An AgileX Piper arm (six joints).
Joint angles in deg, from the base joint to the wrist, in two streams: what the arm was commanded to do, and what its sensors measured. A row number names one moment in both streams.
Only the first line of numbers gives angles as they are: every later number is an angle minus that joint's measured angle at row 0.
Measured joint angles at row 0: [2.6, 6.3, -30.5, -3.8, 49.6, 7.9]
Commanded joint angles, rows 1 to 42: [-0.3, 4.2, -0.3, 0.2, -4.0, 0.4]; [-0.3, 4.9, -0.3, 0.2, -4.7, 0.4]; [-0.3, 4.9, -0.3, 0.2, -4.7, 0.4]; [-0.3, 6.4, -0.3, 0.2, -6.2, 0.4]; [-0.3, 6.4, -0.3, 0.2, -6.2, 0.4]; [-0.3, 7.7, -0.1, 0.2, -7.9, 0.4]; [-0.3, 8.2, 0.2, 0.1, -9.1, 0.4]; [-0.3, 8.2, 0.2, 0.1, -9.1, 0.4]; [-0.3, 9.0, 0.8, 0.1, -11.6, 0.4]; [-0.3, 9.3, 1.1, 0.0, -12.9, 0.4]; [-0.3, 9.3, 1.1, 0.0, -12.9, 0.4]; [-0.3, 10.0, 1.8, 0.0, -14.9, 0.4]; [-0.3, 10.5, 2.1, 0.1, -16.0, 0.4]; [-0.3, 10.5, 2.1, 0.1, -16.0, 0.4]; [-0.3, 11.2, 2.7, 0.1, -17.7, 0.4]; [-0.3, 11.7, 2.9, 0.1, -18.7, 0.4]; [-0.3, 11.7, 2.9, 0.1, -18.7, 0.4]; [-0.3, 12.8, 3.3, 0.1, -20.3, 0.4]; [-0.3, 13.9, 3.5, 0.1, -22.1, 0.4]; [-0.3, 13.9, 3.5, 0.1, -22.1, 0.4]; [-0.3, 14.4, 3.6, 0.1, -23.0, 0.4]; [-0.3, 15.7, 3.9, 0.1, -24.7, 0.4]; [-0.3, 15.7, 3.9, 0.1, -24.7, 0.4]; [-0.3, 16.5, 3.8, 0.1, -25.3, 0.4]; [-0.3, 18.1, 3.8, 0.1, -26.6, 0.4]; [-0.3, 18.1, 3.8, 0.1, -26.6, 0.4]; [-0.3, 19.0, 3.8, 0.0, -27.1, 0.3]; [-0.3, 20.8, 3.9, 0.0, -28.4, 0.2]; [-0.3, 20.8, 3.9, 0.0, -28.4, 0.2]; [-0.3, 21.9, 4.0, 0.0, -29.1, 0.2]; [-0.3, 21.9, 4.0, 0.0, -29.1, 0.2]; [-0.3, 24.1, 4.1, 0.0, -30.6, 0.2]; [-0.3, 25.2, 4.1, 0.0, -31.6, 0.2]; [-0.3, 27.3, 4.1, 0.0, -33.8, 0.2]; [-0.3, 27.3, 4.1, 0.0, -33.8, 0.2]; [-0.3, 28.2, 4.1, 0.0, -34.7, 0.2]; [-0.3, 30.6, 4.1, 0.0, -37.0, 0.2]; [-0.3, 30.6, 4.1, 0.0, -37.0, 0.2]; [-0.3, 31.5, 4.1, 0.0, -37.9, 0.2]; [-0.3, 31.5, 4.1, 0.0, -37.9, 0.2]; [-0.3, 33.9, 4.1, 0.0, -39.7, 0.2]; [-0.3, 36.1, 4.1, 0.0, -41.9, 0.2]
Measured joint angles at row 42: [0.0, 33.5, 4.0, 0.0, -38.4, -0.1]
